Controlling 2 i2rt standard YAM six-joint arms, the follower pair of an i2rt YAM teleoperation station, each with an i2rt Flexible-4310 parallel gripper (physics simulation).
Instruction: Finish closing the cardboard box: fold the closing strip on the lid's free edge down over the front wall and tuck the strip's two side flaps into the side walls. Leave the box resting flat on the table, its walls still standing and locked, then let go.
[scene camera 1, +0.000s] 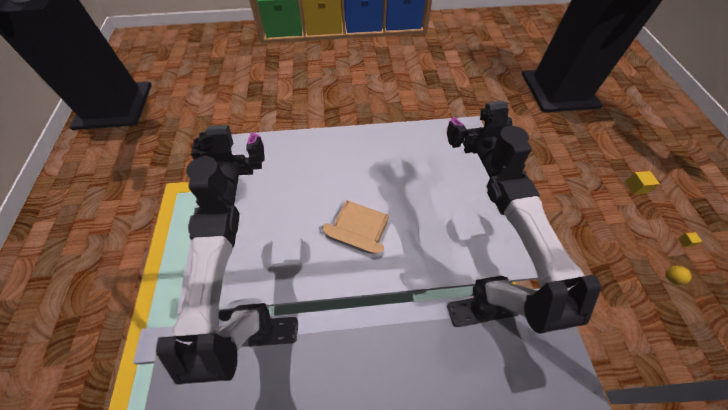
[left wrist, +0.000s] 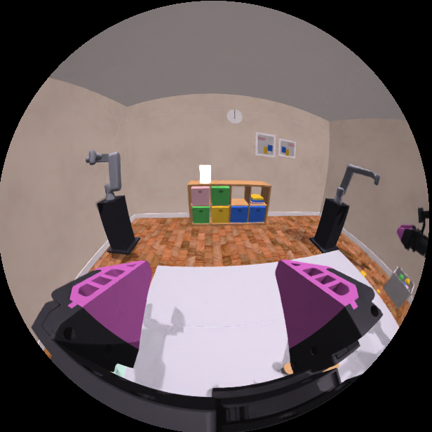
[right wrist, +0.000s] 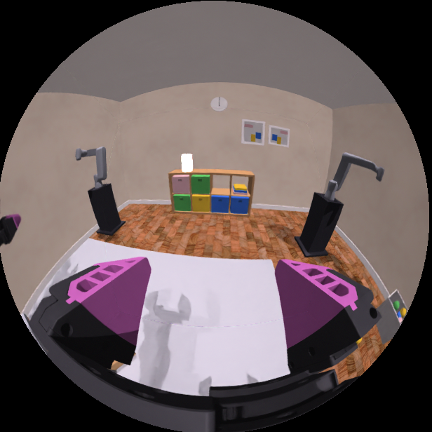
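Observation:
The cardboard box (scene camera 1: 360, 221) lies on the white table (scene camera 1: 315, 168), near the middle in scene camera 1. Its lid panel is down, and the closing strip (scene camera 1: 352, 239) projects along the edge nearest the arm bases, with rounded ends at both sides. Whether its side flaps are tucked cannot be told. Slivers of cardboard show at the bottom of the left wrist view (left wrist: 288, 369) and the right wrist view (right wrist: 116, 365). My left gripper (scene camera 1: 228, 145) (left wrist: 213, 269) is open and empty, up and left of the box. My right gripper (scene camera 1: 477, 127) (right wrist: 212, 267) is open and empty, up and right of it.
A yellow-edged, pale green mat (scene camera 1: 152, 254) shows along the table's left side. Yellow blocks (scene camera 1: 642, 182) (scene camera 1: 690, 238) and a yellow ball (scene camera 1: 678, 275) lie on the floor at the right. Black pedestals (left wrist: 117, 225) (right wrist: 320, 225) and a cubby shelf (left wrist: 229, 183) (right wrist: 211, 172) stand beyond the table.

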